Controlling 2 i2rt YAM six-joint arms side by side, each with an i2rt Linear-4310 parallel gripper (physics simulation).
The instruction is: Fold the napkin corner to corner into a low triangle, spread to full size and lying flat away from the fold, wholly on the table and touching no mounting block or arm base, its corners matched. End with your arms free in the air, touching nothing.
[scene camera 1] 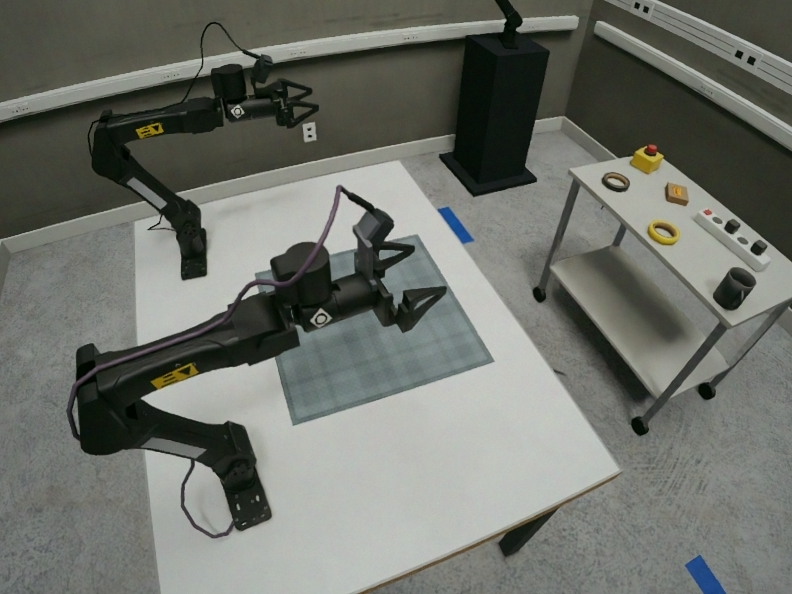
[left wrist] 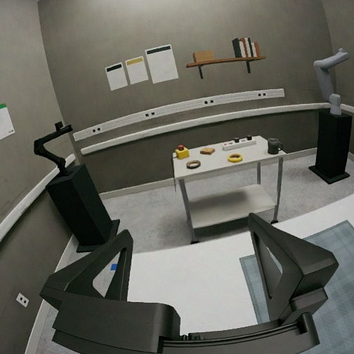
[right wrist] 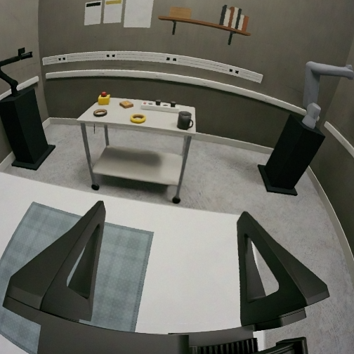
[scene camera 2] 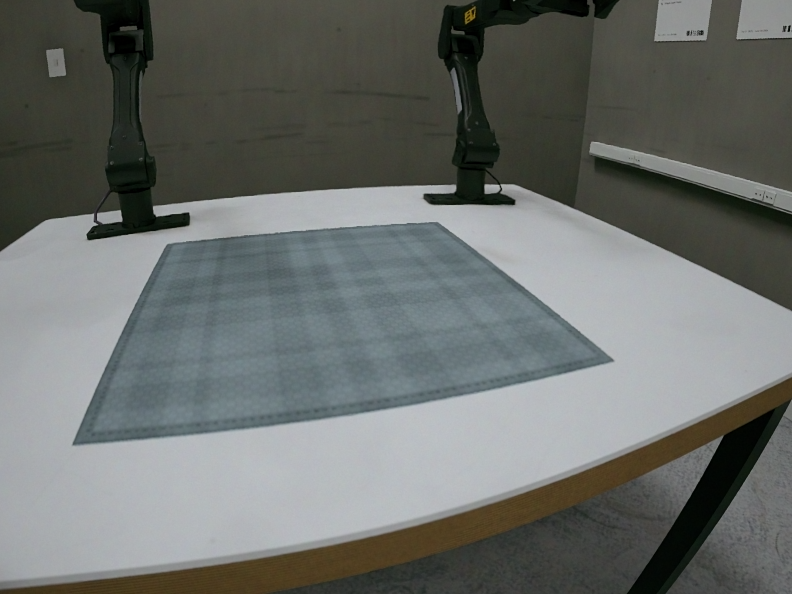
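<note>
The blue-grey checked napkin (scene camera 1: pixel 383 358) (scene camera 2: pixel 332 319) (left wrist: pixel 330 270) (right wrist: pixel 120 270) lies flat and unfolded on the white table (scene camera 1: pixel 447 434) (scene camera 2: pixel 383 485) (left wrist: pixel 195 280) (right wrist: pixel 190 265). All its corners show in scene camera 2, apart from the arm bases. My left gripper (scene camera 1: pixel 316 97) (left wrist: pixel 187 228) is open and empty, high in the air, at the upper left of scene camera 1. My right gripper (scene camera 1: pixel 429 267) (right wrist: pixel 174 212) is open and empty in the air. In scene camera 1 it hides part of the napkin behind it.
The left arm's base (scene camera 1: pixel 193 264) (scene camera 2: pixel 470 199) and the right arm's base (scene camera 1: pixel 249 508) (scene camera 2: pixel 137 225) stand on the table beside the napkin. A cart (scene camera 1: pixel 639 223) with a mug (scene camera 1: pixel 734 287) and tape rolls stands beyond the table. A black pedestal (scene camera 1: pixel 495 115) stands on the floor.
</note>
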